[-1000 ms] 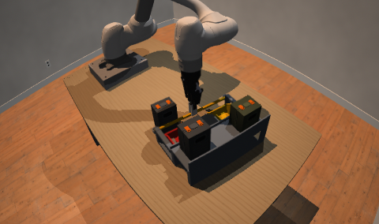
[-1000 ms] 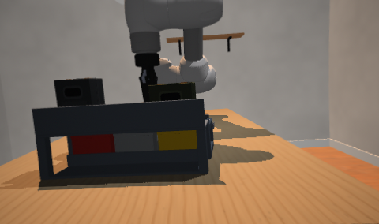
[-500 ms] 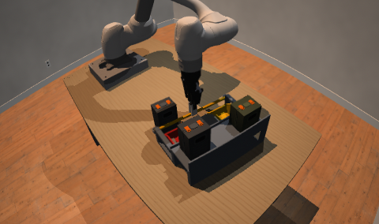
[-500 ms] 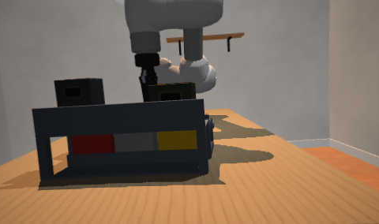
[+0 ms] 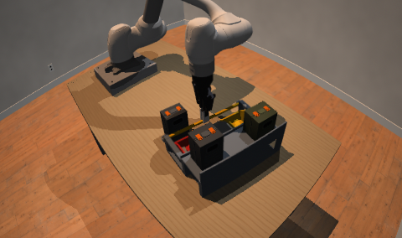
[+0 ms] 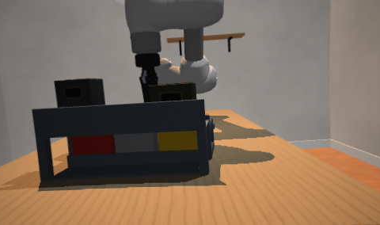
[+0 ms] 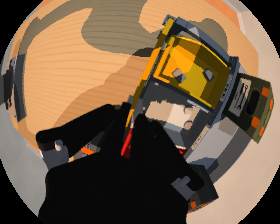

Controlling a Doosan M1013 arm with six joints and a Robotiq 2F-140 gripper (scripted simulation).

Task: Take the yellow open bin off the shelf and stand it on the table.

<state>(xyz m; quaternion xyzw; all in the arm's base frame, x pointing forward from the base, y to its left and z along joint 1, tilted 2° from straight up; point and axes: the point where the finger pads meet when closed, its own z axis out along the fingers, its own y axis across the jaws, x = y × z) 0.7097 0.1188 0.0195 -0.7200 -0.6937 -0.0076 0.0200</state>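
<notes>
The grey bin lies 11 cm ahead of my hand and 5 cm below it. The rest, counted from my hand: thin yellow bar (3 cm below); then yellow open bin (11 cm ahead, 11 cm to the left, 5 cm below); then red bin (10 cm ahead, 12 cm to the right, 5 cm below).
</notes>
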